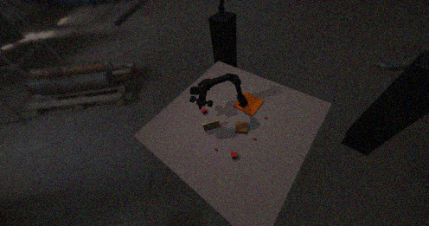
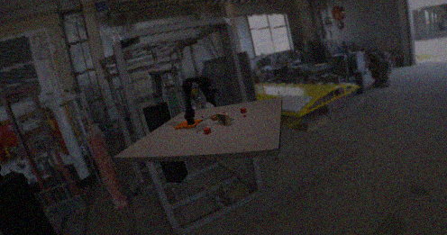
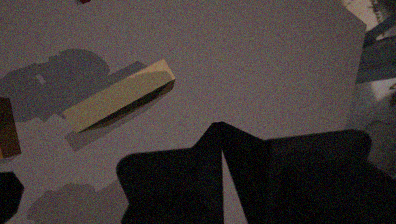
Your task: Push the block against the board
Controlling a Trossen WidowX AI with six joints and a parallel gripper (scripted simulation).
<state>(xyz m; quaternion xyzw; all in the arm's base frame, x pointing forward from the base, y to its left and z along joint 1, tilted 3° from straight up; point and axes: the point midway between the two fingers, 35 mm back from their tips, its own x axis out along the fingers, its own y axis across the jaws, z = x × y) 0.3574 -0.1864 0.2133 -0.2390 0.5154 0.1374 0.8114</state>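
Now: the board 15 cm below my gripper tip and 10 cm to the left of it. From my gripper tip the other things lie so: square block: 32 cm to the left, 18 cm below, 16 cm behind.
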